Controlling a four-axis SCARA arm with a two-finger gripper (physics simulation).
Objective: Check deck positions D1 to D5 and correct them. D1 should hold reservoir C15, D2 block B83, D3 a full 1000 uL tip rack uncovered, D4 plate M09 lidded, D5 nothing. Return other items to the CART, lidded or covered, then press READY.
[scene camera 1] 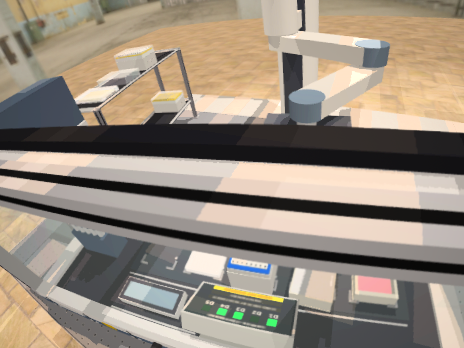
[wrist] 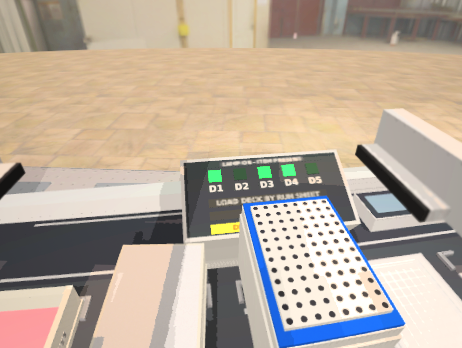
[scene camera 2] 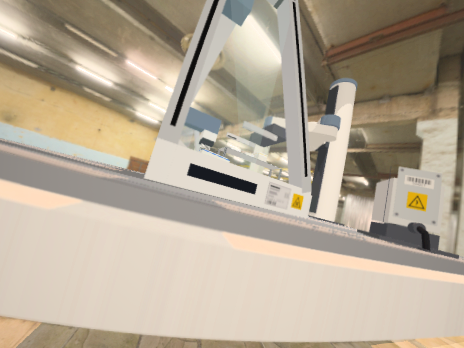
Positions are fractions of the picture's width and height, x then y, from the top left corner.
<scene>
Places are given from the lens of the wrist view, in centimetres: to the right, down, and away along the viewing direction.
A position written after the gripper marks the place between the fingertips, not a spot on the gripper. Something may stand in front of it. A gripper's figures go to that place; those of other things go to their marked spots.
gripper (wrist: 0.42, 0.40): -2, -1, 11
pink-topped plate (wrist: 0.12, 0.89): -17, 13, 26
trough (wrist: 0.82, 0.60): 20, 5, 36
The marked spots on the trough and the pink-topped plate are 39 cm apart.
</scene>
